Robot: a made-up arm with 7 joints. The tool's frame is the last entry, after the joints.
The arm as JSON. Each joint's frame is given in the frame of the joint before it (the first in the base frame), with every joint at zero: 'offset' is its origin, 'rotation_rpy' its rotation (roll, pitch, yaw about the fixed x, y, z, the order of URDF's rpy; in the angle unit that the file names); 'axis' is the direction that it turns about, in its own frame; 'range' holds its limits. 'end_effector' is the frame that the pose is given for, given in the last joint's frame.
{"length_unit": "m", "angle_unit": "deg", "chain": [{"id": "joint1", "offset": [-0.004, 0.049, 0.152], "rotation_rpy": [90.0, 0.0, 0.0], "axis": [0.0, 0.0, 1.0], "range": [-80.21, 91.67]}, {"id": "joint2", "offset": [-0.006, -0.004, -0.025], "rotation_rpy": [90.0, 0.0, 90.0], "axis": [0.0, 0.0, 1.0], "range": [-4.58, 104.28]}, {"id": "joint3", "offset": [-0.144, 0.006, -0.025], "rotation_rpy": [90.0, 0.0, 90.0], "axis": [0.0, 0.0, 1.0], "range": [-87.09, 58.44]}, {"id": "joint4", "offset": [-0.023, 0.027, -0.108], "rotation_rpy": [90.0, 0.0, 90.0], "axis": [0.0, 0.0, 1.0], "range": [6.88, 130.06]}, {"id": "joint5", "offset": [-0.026, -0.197, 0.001], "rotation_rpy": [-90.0, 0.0, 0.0], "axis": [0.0, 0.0, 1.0], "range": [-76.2, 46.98]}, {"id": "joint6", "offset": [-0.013, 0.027, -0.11], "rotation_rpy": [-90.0, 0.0, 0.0], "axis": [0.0, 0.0, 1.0], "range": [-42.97, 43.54]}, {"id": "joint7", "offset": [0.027, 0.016, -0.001], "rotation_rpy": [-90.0, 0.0, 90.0], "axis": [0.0, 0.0, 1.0], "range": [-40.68, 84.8]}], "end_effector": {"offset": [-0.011, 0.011, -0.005], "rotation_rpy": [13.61, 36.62, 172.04]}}
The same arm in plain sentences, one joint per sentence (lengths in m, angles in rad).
The arm has seven revolute joints in a row. What follows holds with every joint at zero, and every direction is one of the base frame's. The first joint lies 0.004 m along -x and 0.049 m along +y and 0.152 m along +z from the base frame's origin and turns about -y, from -1.3999 to 1.5999 rad. The second joint lies 0.006 m along -x and 0.025 m along +y and 0.004 m along -z from the first joint and turns about +x, from -0.0799 to 1.82 rad. The third joint lies 0.025 m along -x and 0.006 m along -y and 0.144 m along -z from the second joint and turns about +z, from -1.52 to 1.02 rad. The fourth joint lies 0.027 m along +x and 0.023 m along +y and 0.108 m along -z from the third joint and turns about -y, from 0.1201 to 2.27 rad. The fifth joint lies 0.026 m along -x and 0.001 m along -y and 0.197 m along -z from the fourth joint and turns about +z, from -1.3299 to 0.82 rad. The sixth joint lies 0.013 m along -x and 0.027 m along +y and 0.11 m along -z from the fifth joint and turns about +y, from -0.75 to 0.7599 rad. The seventh joint lies 0.027 m along +x and 0.001 m along -y and 0.016 m along -z from the sixth joint and turns about -x, from -0.71 to 1.48 rad. The tool frame, which is the frame that the pose is given for, lies 0.005 m along +x and 0.011 m along -y and 0.011 m along +z from the seventh joint; its axes are the base frame's turned by roll 0.4678, pitch -0.9188 and yaw -0.1842 rad (as in URDF: about the fixed x, then y, then z).
